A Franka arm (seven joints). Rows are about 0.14 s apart.
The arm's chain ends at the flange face. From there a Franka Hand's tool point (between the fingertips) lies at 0.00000 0.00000 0.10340 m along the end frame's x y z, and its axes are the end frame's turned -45 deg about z.
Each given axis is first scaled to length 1.
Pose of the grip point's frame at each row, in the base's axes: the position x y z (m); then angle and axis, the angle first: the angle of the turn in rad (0 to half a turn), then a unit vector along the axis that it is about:
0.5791 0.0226 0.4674 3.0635 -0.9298 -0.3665 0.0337
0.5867 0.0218 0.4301 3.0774 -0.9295 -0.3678 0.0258
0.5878 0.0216 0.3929 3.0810 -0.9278 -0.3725 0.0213
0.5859 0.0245 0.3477 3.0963 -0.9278 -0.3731 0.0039
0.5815 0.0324 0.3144 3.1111 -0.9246 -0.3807 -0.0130
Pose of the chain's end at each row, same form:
0.5885 0.0176 0.5703 3.0952 -0.9988 0.0172 0.0461
0.5941 0.0176 0.5331 3.1020 -0.9992 0.0159 0.0361
0.5942 0.0174 0.4960 3.1019 -0.9995 0.0109 0.0313
0.5884 0.0205 0.4510 3.1027 -0.9999 0.0104 0.0123
0.5802 0.0285 0.4177 3.1035 -1.0000 0.0021 -0.0062

